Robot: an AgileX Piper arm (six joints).
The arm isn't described. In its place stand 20 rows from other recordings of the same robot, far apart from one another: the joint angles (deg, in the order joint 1, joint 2, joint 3, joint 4, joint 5, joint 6), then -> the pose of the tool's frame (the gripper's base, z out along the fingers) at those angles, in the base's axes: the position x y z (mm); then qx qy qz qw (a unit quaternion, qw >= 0).
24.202 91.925 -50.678 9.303 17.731 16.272 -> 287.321 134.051 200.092 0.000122 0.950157 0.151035 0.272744
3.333 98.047 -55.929 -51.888 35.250 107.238 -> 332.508 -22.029 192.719 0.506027 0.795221 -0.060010 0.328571
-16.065 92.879 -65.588 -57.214 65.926 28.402 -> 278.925 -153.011 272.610 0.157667 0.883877 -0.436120 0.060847
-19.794 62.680 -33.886 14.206 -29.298 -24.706 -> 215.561 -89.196 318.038 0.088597 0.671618 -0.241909 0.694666
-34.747 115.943 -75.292 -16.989 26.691 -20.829 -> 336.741 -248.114 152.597 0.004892 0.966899 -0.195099 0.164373
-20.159 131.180 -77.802 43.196 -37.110 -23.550 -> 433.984 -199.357 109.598 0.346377 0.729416 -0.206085 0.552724
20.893 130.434 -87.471 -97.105 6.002 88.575 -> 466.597 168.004 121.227 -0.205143 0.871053 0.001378 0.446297
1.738 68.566 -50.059 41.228 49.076 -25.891 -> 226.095 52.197 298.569 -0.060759 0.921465 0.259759 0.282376
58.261 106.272 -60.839 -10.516 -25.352 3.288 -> 208.975 351.363 213.184 -0.444318 0.659879 0.293358 0.530172
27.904 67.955 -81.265 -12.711 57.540 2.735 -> 211.914 93.104 443.112 -0.208946 0.873366 0.006609 0.439921
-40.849 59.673 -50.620 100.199 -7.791 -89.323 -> 167.699 -161.055 381.890 0.363024 0.644383 -0.220841 0.635778
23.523 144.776 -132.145 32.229 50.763 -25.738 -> 492.543 255.394 176.070 -0.284913 0.886305 0.249557 0.266475
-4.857 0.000 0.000 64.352 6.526 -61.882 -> 56.526 4.554 208.770 0.006508 0.693684 0.019674 0.719982
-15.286 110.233 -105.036 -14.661 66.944 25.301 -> 399.630 -131.191 314.598 0.313054 0.920740 -0.107344 0.206670
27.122 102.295 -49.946 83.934 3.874 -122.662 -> 304.230 162.699 153.939 -0.517006 0.775919 -0.005259 0.361422
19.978 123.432 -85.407 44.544 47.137 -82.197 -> 393.791 192.941 145.561 -0.571016 0.760474 0.214912 0.222337
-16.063 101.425 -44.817 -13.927 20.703 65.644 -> 281.457 -89.099 123.154 0.561807 0.810873 0.009706 0.163594
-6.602 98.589 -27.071 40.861 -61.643 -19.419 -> 265.358 -83.453 159.721 0.250787 0.722737 -0.253883 0.591862
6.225 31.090 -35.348 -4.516 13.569 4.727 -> 112.303 10.559 357.140 -0.031372 0.732306 0.032169 0.679491
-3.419 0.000 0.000 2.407 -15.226 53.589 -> 50.723 -4.036 236.790 0.287066 0.494850 0.359882 0.737022
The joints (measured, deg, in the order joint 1, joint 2, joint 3, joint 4, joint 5, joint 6), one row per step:
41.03, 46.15, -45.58, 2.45, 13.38, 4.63
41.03, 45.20, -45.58, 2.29, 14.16, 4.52
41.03, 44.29, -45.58, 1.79, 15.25, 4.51
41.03, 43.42, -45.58, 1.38, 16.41, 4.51
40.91, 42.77, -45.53, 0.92, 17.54, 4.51
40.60, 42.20, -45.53, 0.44, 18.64, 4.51
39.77, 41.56, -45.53, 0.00, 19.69, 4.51
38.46, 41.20, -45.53, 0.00, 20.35, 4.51
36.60, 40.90, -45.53, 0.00, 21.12, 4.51
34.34, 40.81, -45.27, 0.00, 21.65, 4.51
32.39, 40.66, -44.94, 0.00, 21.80, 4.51
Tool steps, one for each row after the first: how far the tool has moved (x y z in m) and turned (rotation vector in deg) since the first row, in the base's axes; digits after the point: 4 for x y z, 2 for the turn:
-0.0034, -0.0029, 0.0016, -0.09, -0.31, 0.04
-0.0066, -0.0059, 0.0024, -0.59, -0.51, 0.03
-0.0097, -0.0088, 0.0030, -1.10, -0.56, 0.01
-0.0118, -0.0113, 0.0027, -1.79, -0.46, -0.14
-0.0133, -0.0140, 0.0025, -2.50, -0.36, -0.50
-0.0142, -0.0179, 0.0026, -3.10, -0.31, -1.39
-0.0135, -0.0216, 0.0025, -3.29, -0.05, -2.69
-0.0119, -0.0264, 0.0020, -3.59, 0.37, -4.54
-0.0089, -0.0312, -0.0001, -4.01, 1.00, -6.79
-0.0066, -0.0356, -0.0019, -4.19, 1.33, -8.73

